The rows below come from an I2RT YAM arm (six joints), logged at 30 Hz.
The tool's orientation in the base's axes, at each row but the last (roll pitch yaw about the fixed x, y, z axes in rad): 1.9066, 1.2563, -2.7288; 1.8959, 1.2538, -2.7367; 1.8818, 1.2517, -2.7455; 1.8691, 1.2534, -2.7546; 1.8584, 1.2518, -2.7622; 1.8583, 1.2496, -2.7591; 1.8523, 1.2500, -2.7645; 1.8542, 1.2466, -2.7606; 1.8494, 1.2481, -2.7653; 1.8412, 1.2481, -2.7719; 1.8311, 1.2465, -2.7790; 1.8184, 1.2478, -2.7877
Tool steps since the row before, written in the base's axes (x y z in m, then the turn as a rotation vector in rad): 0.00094, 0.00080, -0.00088, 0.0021, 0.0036, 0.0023; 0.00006, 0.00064, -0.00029, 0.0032, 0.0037, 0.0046; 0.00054, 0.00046, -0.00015, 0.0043, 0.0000, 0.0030; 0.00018, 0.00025, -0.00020, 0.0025, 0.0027, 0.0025; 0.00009, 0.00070, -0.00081, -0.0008, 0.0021, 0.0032; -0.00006, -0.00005, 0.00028, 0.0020, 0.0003, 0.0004; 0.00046, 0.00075, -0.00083, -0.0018, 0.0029, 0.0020; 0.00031, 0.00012, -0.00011, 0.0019, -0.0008, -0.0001; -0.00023, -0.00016, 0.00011, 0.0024, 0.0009, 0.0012; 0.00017, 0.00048, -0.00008, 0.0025, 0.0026, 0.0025; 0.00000, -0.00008, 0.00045, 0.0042, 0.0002, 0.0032; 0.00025, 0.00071, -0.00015, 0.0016, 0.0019, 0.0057
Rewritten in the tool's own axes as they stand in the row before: 0.00047, -0.00120, 0.00080, -0.0032, -0.0015, 0.0031; 0.00018, -0.00018, 0.00066, -0.0057, -0.0019, 0.0029; -0.00007, -0.00059, 0.00042, -0.0041, -0.0032, -0.0007; 0.00011, -0.00025, 0.00025, -0.0034, -0.0018, 0.0022; 0.00066, -0.00038, 0.00076, -0.0030, 0.0016, 0.0019; -0.00024, 0.00015, -0.00007, -0.0010, -0.0018, 0.0000; 0.00057, -0.00075, 0.00077, -0.0017, 0.0021, 0.0029; 0.00000, -0.00034, 0.00009, -0.0004, -0.0018, -0.0010; -0.00002, 0.00026, -0.00014, -0.0020, -0.0020, 0.0005; -0.00003, -0.00022, 0.00046, -0.0034, -0.0018, 0.0021; -0.00042, 0.00015, -0.00012, -0.0043, -0.0030, -0.0005; -0.00001, -0.00035, 0.00069, -0.0061, 0.0001, 0.0012
